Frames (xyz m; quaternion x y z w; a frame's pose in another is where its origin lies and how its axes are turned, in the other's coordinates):
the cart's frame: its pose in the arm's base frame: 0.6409 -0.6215 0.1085 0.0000 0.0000 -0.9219 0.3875
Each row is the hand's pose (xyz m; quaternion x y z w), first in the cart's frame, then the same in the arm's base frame.
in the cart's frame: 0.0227 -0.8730 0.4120 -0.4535 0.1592 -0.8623 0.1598
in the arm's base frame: 0.0013 -0.0269 0.5205 0.0290 -0.4797 0.4814 0.7330
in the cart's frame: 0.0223 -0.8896 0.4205 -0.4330 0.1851 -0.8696 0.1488
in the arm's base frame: -0.0103 -0.0150 0.5290 -0.0029 -0.4709 0.4741 0.7440
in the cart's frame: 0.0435 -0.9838 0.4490 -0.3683 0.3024 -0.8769 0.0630
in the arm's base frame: -0.0924 0.0358 0.5575 -0.1361 -0.4567 0.3979 0.7840
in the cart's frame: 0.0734 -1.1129 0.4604 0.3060 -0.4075 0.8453 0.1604
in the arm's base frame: -0.2056 0.1048 0.5689 -0.2571 -0.4400 0.1797 0.8414
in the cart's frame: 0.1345 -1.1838 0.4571 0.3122 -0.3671 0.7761 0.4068
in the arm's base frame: -0.2990 0.1107 0.5656 -0.2174 -0.4300 -0.0743 0.8731
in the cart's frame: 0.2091 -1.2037 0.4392 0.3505 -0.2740 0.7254 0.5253
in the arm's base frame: -0.3654 0.0713 0.5477 -0.1168 -0.4293 -0.2032 0.8722
